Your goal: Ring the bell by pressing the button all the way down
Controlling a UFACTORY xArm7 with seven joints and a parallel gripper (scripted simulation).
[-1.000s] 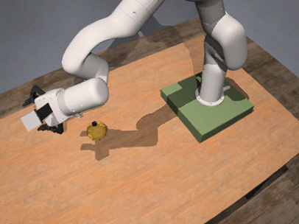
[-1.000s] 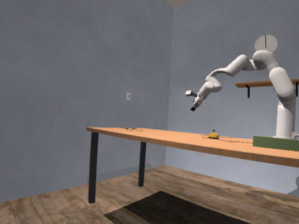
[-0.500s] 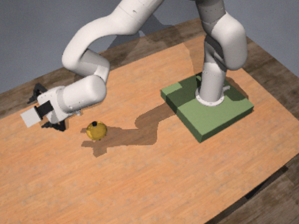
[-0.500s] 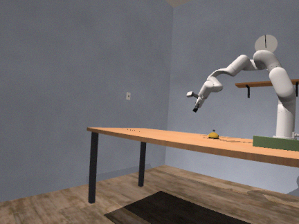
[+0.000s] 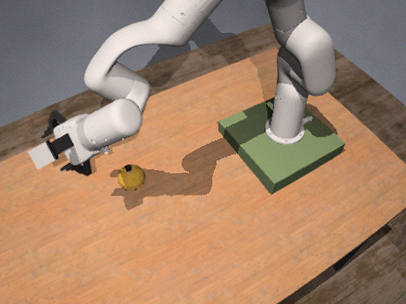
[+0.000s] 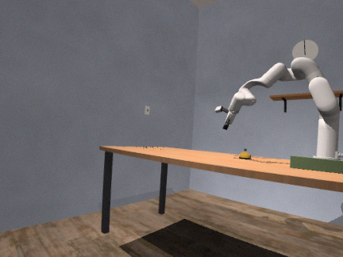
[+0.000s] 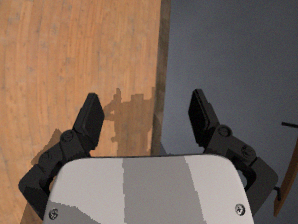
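My hand is 160 mm past the dark button, 10 mm to the left of it and 190 mm above it. Round my hand: yellow bell (160 mm behind, 10 mm to the right, 200 mm below).
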